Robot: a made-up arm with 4 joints.
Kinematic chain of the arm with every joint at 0, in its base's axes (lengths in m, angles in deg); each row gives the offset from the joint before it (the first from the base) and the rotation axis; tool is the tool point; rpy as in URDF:
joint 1: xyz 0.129 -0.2 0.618 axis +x
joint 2: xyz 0 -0.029 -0.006 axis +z
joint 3: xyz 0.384 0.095 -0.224 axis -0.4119 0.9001 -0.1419
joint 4: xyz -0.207 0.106 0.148 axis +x
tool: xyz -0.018 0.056 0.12 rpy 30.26 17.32 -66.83
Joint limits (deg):
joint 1: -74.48..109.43
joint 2: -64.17..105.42
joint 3: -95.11..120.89
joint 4: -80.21..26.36
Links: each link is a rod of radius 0.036 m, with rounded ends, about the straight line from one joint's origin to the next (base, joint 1, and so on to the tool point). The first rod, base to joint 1, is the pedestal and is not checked.
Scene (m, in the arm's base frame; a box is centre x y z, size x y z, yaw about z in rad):
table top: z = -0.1
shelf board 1: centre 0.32 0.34 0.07 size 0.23 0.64 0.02 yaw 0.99
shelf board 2: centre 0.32 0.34 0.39 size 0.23 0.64 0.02 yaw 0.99
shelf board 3: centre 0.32 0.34 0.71 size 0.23 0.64 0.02 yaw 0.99
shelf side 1: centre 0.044 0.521 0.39 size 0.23 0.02 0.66 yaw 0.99
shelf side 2: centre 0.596 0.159 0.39 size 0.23 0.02 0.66 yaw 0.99
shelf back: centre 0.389 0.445 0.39 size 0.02 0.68 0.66 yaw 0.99
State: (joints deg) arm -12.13 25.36 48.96 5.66
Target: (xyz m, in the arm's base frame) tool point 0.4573 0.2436 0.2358
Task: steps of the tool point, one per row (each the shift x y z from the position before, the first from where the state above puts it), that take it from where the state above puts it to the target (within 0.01 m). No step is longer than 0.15 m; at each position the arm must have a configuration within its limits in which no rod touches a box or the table.
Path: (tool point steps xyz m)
1: -0.0369 -0.0540 0.0070
2: -0.0398 -0.0592 0.0000
3: -0.0399 -0.0645 -0.0070
4: 0.0364 0.0316 -0.0918
5: 0.0365 -0.0080 -0.1156
6: 0.0346 -0.0580 -0.1206
7: 0.0459 0.0660 -0.0080
8: 0.0409 0.0612 0.0005
9: 0.0338 0.0564 0.0075

